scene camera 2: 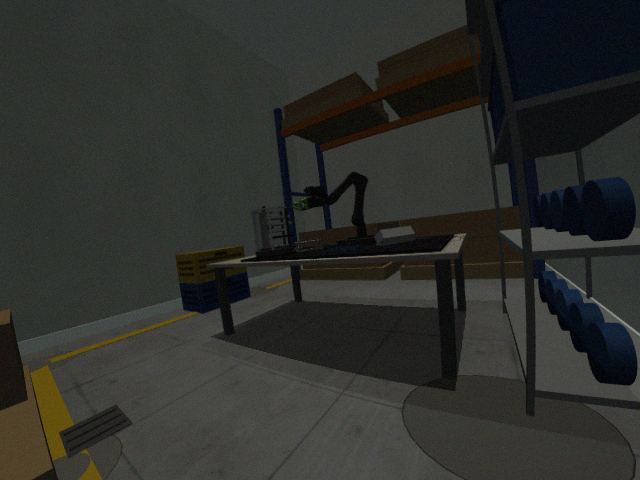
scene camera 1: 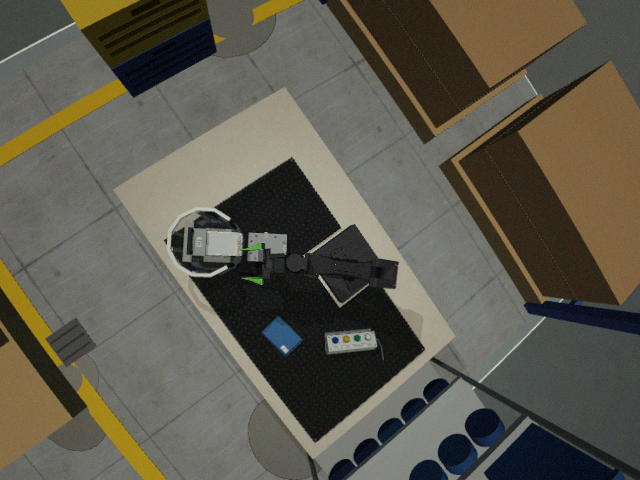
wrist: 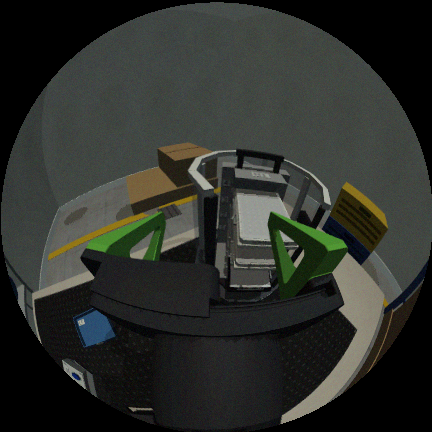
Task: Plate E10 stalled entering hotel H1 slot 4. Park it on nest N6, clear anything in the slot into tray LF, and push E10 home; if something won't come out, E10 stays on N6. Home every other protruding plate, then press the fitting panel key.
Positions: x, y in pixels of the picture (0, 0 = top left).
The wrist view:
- slotted plate rack: 214, 176
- blue pad: 95, 328
